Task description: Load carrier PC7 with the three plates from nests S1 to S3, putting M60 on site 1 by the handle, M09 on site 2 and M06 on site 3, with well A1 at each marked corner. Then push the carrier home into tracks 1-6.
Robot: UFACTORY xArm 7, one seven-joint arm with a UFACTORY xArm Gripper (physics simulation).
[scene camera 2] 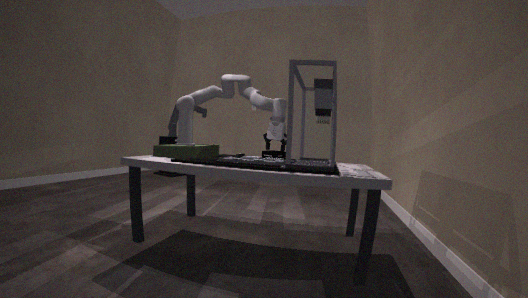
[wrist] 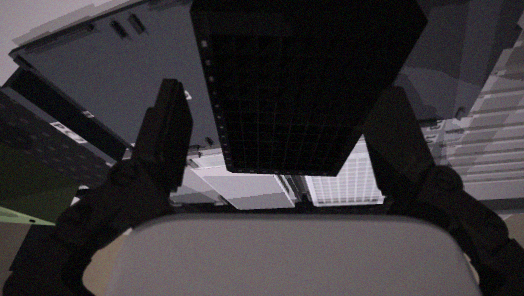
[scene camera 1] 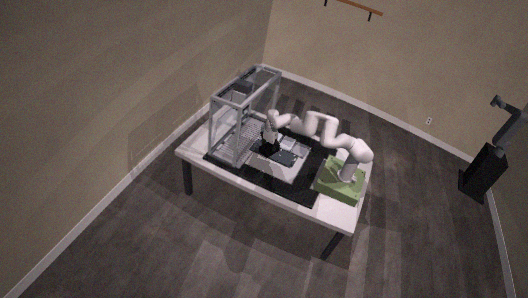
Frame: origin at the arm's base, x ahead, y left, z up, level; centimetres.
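Where they show: gripper, fingertip midpoint: (scene camera 2: 274,150) (wrist: 281,103) (scene camera 1: 268,147); arm's base at its link origin: (scene camera 2: 185,144) (scene camera 1: 345,176).
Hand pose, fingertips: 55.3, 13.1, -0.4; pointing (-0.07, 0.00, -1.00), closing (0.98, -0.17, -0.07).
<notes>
Things, the pixels of their top centre, and the offset from my fingertips, as dx, dy, dz. Level surfaces: height alone.
- black gridded plate at its top centre: (wrist: 289,127) (scene camera 2: 274,150) (scene camera 1: 270,145) +0.3, -1.9, +0.0
- dark grey carrier at its top centre: (wrist: 237,105) (scene camera 1: 274,150) -3.1, -3.0, -2.8
- white plate at its top centre: (wrist: 249,190) (scene camera 1: 287,142) -5.1, -17.9, -3.2
- pale gridded plate at its top centre: (wrist: 347,184) +5.7, -16.0, -3.1
- black perforated mat at its surface level: dz -5.8
My gripper (scene camera 1: 270,143) (scene camera 2: 275,147) (wrist: 281,103) is open, pointing down low over a black gridded plate (scene camera 1: 268,150) (scene camera 2: 273,154) (wrist: 280,85). The plate lies between the two spread fingers in the wrist view, with nothing gripped. It sits on the dark grey carrier (scene camera 1: 286,158) (wrist: 115,70), labelled PC7, near the middle of its length. A white plate (wrist: 250,187) and a pale gridded plate (wrist: 345,175) lie beside the carrier, on nests. The plate codes cannot be read. The black plate and the fingers hide much of the carrier's site markings.
A framed enclosure (scene camera 1: 240,135) (scene camera 2: 291,115) stands close beside the gripper, with grooved tracks (scene camera 1: 240,140) (wrist: 495,155) at its foot and a dark-and-grey head (scene camera 2: 323,97) hanging inside. The arm stands on a green base (scene camera 1: 336,191) (scene camera 2: 187,151) (wrist: 30,175). A black perforated mat (scene camera 1: 300,194) lies under the deck.
</notes>
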